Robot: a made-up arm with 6 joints.
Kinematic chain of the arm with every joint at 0, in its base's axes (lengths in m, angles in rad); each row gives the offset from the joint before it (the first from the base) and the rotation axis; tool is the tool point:
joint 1: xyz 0 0 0.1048 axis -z
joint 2: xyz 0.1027 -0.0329 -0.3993 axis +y
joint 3: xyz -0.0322 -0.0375 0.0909 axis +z
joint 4: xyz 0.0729 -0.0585 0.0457 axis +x
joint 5: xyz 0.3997 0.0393 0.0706 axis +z
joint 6: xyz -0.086 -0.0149 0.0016 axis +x
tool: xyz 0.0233 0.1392 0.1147
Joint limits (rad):
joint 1: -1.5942..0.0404
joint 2: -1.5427..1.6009
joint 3: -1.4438..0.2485
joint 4: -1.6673..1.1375
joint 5: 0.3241..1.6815
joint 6: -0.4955..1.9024
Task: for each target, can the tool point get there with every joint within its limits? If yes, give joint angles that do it. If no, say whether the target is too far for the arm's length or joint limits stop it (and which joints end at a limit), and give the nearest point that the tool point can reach.
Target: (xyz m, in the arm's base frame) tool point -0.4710 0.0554 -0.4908
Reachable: no: joint limits stop it (at a limit: joint 1, joint 2, joint 3, joint 4, joint 5) | nearest point -0.2088 0.1522 -0.6100 | short by 0.304 m
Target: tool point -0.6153 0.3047 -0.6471
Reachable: no: joint limits stop it (at a limit: joint 1, joint 3, joint 4, joint 5) | nearest point -0.2524 0.3301 -0.6747 | short by 0.365 m
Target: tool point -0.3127 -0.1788 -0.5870
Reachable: no: joint limits stop it (at a limit: joint 1, joint 2, joint 3, joint 4) | nearest point -0.1977 -0.4101 -0.4554 | short by 0.290 m
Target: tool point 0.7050 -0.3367 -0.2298
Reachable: yes | joints -0.5929 1.0411 -0.9952 0.5742 1.2738 1.5366
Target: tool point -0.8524 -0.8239 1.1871
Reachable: no: too far | nearest point -0.2013 -0.3670 0.2569 | short by 1.224 m
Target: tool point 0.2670 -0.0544 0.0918
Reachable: yes | joints -0.5880 -0.6768 -0.6791 -0.6575 0.8065 0.0611
